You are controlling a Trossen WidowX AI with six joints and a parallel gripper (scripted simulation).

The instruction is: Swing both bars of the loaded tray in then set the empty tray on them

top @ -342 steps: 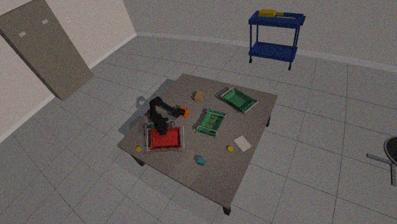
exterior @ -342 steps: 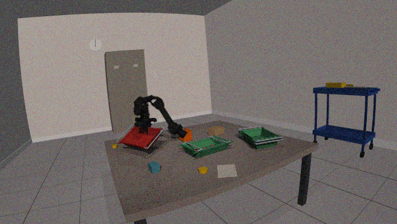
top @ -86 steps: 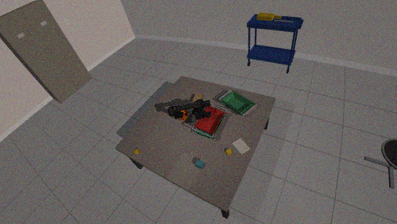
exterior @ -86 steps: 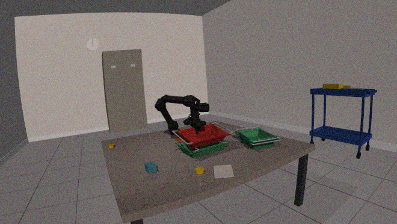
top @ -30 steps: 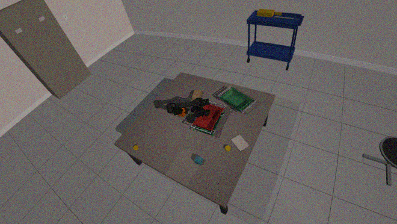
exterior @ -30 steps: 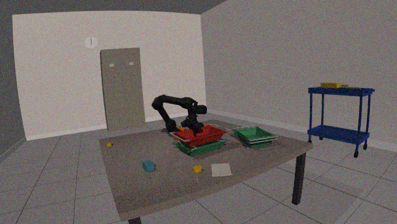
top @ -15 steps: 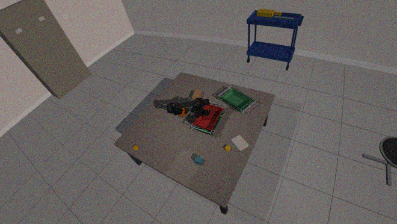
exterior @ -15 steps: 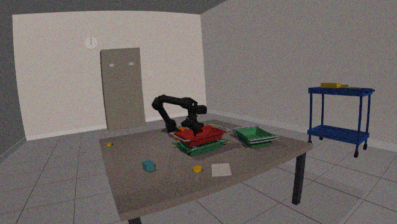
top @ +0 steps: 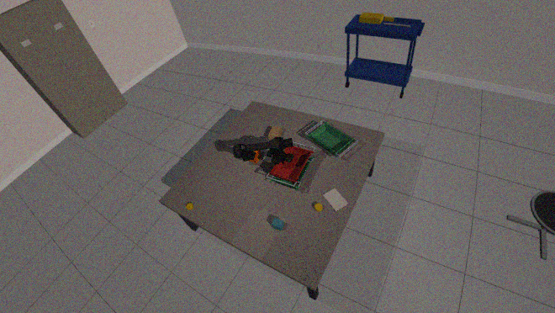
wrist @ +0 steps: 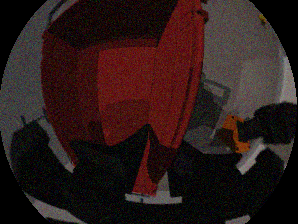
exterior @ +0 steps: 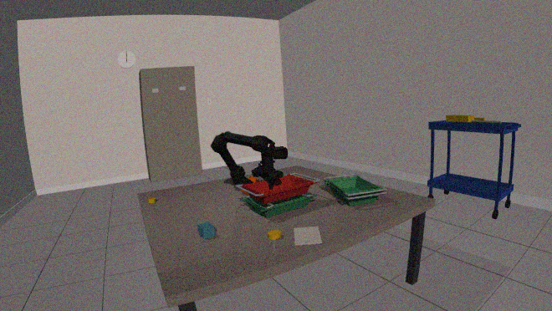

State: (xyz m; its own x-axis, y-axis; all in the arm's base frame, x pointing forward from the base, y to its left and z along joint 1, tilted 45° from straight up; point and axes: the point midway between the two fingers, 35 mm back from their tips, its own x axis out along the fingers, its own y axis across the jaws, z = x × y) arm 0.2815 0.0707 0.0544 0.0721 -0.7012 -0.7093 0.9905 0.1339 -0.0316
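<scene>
The red tray is 80 mm ahead of my gripper tip, 10 mm to the left of it and 30 mm above it. Round my gripper tip: white card: 440 mm ahead, 60 mm to the right, 80 mm below; then teal block: 220 mm ahead, 390 mm to the right, 60 mm below; then tan box: 260 mm behind, 280 mm to the left, 50 mm below.
</scene>
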